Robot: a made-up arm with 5 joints.
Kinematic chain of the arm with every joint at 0, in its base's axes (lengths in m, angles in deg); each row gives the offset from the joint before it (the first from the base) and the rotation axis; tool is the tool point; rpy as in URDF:
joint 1: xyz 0 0 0.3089 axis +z
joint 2: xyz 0 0 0 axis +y
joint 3: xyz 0.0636 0 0.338 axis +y
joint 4: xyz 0.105 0 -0.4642 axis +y
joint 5: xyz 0.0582 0 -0.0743 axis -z
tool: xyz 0 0 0 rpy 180 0 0
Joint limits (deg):
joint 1: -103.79..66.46
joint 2: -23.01..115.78
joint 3: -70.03..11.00
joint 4: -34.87..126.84
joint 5: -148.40..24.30
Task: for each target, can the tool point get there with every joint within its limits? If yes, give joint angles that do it. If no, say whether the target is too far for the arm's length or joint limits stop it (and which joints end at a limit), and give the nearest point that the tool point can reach.
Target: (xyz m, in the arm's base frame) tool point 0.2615 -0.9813 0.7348
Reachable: no: too far | nearest point 0.1658 -0.6220 0.5789 | short by 0.403 m
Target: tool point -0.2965 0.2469 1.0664
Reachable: no: joint limits stop it (at a limit: joint 1, joint 2, joint 3, joint 4) | nearest point 0.1627 0.3734 0.8659 | short by 0.517 m
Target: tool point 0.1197 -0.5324 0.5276
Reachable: yes | joints -77.33 -11.61 -56.16 45.52 -68.82
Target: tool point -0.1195 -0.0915 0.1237
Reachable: yes | joints 37.44 83.93 -8.68 93.91 -26.13
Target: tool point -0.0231 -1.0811 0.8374
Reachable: no: too far | nearest point -0.0134 -0.6270 0.6154 | short by 0.506 m
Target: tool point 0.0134 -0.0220 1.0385
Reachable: no: joint limits stop it (at a limit: joint 2, joint 3, joint 4) | nearest point 0.2119 -0.3478 0.8659 | short by 0.419 m
